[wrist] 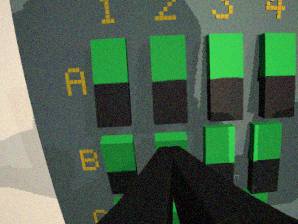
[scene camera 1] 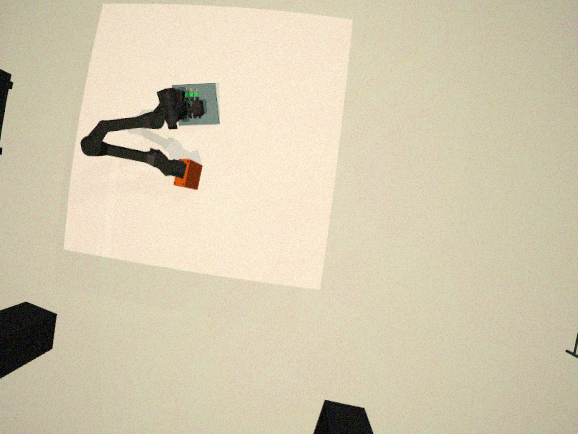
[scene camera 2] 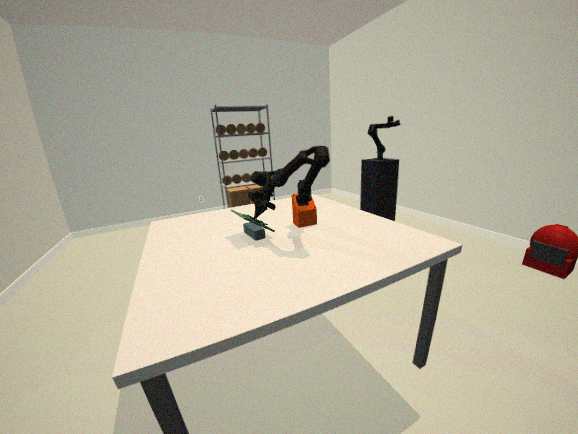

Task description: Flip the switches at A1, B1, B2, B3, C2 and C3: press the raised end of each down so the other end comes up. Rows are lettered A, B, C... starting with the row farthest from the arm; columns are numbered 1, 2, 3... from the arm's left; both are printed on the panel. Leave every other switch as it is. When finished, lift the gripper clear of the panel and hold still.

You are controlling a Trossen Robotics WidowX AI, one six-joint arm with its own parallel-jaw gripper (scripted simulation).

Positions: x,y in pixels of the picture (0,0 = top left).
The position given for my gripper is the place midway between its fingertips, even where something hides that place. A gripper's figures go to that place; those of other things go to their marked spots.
Scene:
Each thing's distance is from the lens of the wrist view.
my gripper (wrist: 169,156): 10 cm
B1 switch (wrist: 118,151): 10 cm
B3 switch (wrist: 219,140): 10 cm

